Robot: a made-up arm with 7 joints. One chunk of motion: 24 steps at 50 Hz.
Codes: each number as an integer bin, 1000 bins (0 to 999) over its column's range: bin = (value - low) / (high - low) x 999, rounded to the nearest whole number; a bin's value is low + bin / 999 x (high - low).
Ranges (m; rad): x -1..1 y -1..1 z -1..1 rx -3.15..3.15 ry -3.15..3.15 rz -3.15..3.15
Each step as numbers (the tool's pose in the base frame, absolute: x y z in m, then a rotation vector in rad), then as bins.
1 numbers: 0.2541 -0.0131 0.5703 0.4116 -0.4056 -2.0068
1 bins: 626 493 784 565 435 181
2 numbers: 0.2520 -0.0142 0.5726 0.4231 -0.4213 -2.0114
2 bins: 625 492 786 567 433 181
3 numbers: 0.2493 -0.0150 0.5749 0.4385 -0.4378 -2.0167
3 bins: 624 492 787 569 430 180
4 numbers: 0.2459 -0.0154 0.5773 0.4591 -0.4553 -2.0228
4 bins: 622 492 788 572 427 179
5 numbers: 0.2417 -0.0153 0.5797 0.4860 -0.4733 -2.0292
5 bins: 620 492 789 577 424 178
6 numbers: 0.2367 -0.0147 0.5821 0.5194 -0.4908 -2.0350
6 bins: 618 492 790 582 422 177
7 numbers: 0.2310 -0.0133 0.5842 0.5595 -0.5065 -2.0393
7 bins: 615 493 791 588 419 176
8 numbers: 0.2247 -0.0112 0.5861 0.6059 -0.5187 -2.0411
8 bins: 612 494 792 596 417 176
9 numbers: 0.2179 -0.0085 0.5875 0.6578 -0.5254 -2.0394
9 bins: 608 495 793 604 416 176
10 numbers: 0.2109 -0.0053 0.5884 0.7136 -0.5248 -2.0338
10 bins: 605 497 793 613 416 177
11 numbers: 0.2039 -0.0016 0.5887 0.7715 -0.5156 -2.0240
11 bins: 601 499 794 622 418 179
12 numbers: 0.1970 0.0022 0.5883 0.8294 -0.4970 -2.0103
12 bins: 598 501 793 631 421 181
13 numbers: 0.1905 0.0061 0.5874 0.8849 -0.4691 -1.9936
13 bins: 595 503 793 640 425 183
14 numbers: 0.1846 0.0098 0.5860 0.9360 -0.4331 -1.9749
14 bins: 592 504 792 648 431 186
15 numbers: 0.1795 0.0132 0.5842 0.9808 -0.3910 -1.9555
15 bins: 589 506 791 655 437 189
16 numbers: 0.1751 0.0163 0.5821 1.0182 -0.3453 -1.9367
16 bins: 587 508 790 661 445 192
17 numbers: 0.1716 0.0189 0.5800 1.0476 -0.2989 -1.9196
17 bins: 585 509 789 666 452 195
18 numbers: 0.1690 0.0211 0.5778 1.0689 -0.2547 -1.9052
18 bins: 584 510 788 669 459 197
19 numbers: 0.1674 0.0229 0.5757 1.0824 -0.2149 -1.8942
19 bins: 583 511 787 671 465 199
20 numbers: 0.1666 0.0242 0.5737 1.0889 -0.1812 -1.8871
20 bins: 583 512 786 672 471 200
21 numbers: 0.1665 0.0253 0.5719 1.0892 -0.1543 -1.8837
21 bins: 583 512 785 672 475 201
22 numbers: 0.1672 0.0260 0.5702 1.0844 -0.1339 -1.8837
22 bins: 583 512 784 671 478 201
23 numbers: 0.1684 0.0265 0.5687 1.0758 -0.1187 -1.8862
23 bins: 584 513 784 670 481 200
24 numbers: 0.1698 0.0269 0.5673 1.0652 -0.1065 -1.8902
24 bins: 584 513 783 668 483 200
